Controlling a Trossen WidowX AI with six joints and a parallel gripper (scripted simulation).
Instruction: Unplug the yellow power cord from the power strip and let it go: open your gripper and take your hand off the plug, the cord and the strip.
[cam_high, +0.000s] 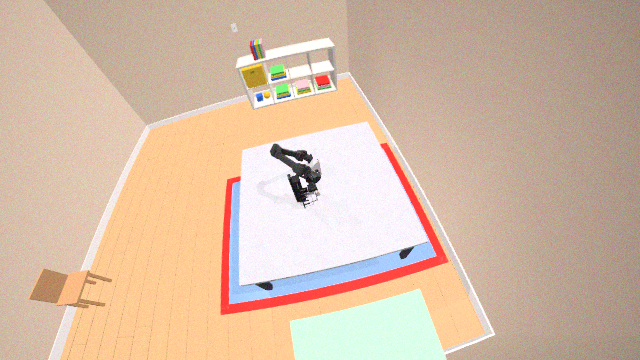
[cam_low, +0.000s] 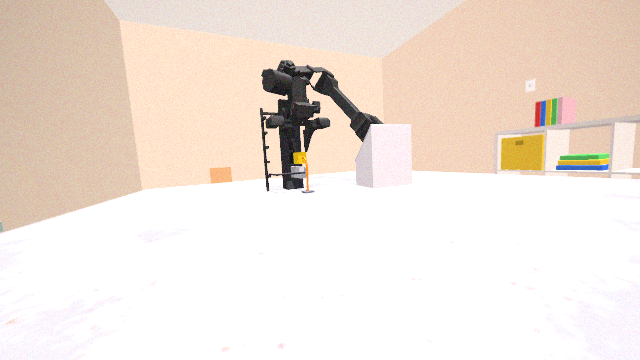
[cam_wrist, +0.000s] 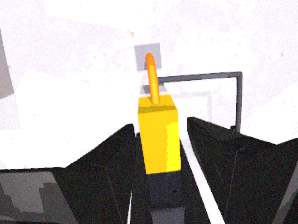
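My gripper tip is now 30 mm to the left of the yellow plug and 10 mm above it. The rest, counted from my gripper tip: black power strip: 100 mm to the right, 10 mm behind, 10 mm above.
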